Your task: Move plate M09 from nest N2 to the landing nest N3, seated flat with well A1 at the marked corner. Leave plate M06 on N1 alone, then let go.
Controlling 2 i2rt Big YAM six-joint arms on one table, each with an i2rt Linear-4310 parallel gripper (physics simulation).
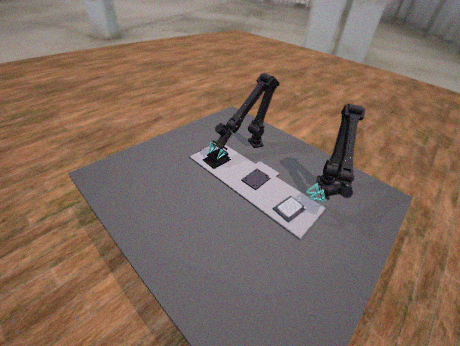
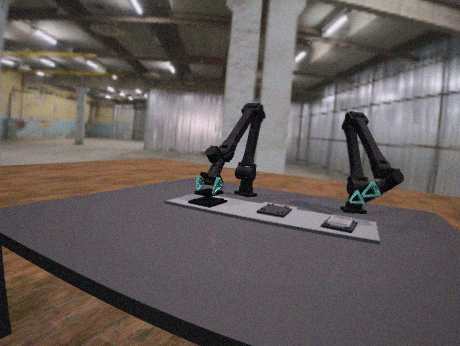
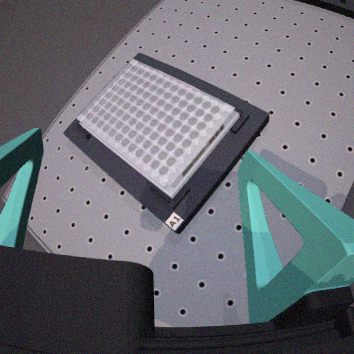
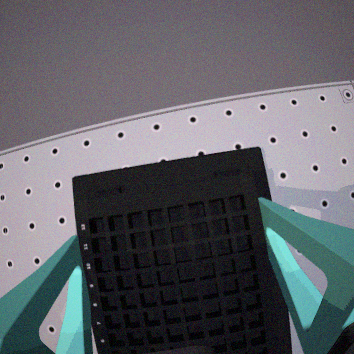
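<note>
A black well plate [image 1: 215, 158] [image 4: 175, 246] sits at the left end of the grey perforated board [image 1: 266, 198] [image 2: 304, 218] [image 3: 281, 53] [image 4: 211, 130]. My right gripper [image 1: 217, 151] [image 2: 208, 185] [image 4: 168, 227] is shut on its two long sides. I cannot tell whether the plate rests on its nest or hangs just above it. A clear well plate [image 1: 290, 207] [image 2: 340, 221] [image 3: 154, 123] lies flat in the dark nest [image 3: 211, 165] at the right end, by the A1 label [image 3: 174, 221]. My left gripper [image 1: 316, 193] [image 2: 364, 193] [image 3: 142, 148] is open and empty, raised beside that plate.
An empty dark nest [image 1: 256, 178] [image 2: 274, 209] lies in the middle of the board between the two plates. The board rests on a dark grey mat [image 1: 211, 257] on the wooden table. Both arm bases stand behind the board.
</note>
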